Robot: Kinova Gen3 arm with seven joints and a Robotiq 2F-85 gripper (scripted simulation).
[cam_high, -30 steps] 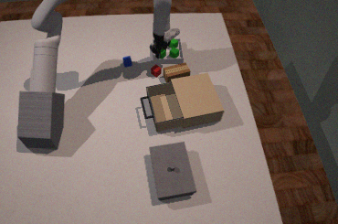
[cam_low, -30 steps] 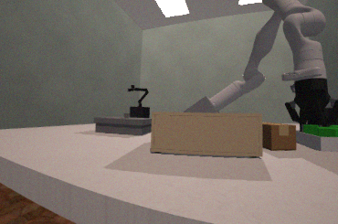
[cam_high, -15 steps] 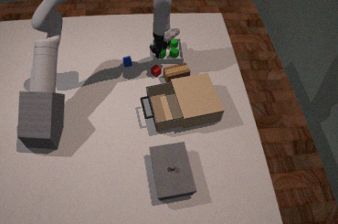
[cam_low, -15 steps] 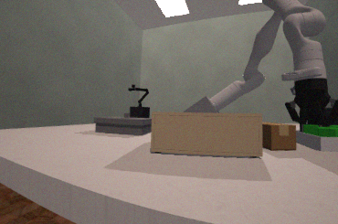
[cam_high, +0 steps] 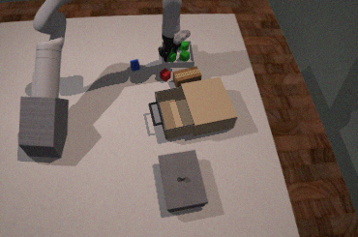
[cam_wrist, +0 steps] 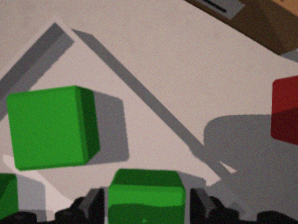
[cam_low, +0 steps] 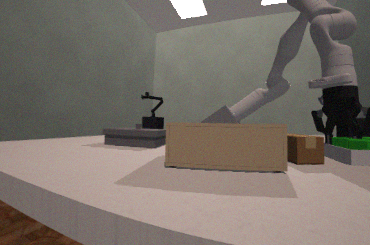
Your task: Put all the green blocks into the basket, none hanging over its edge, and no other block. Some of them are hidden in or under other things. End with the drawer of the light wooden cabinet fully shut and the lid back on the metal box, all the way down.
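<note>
The basket is 30 mm to the left of my hand, 30 mm ahead of it and 20 mm below it. From my hand the other things lie so: blue block (160 mm behind, 30 mm to the right, 10 mm below); then cardboard box (130 mm to the right, 60 mm ahead, 10 mm above); then red block (100 mm to the right, 30 mm behind, 10 mm below).
</note>
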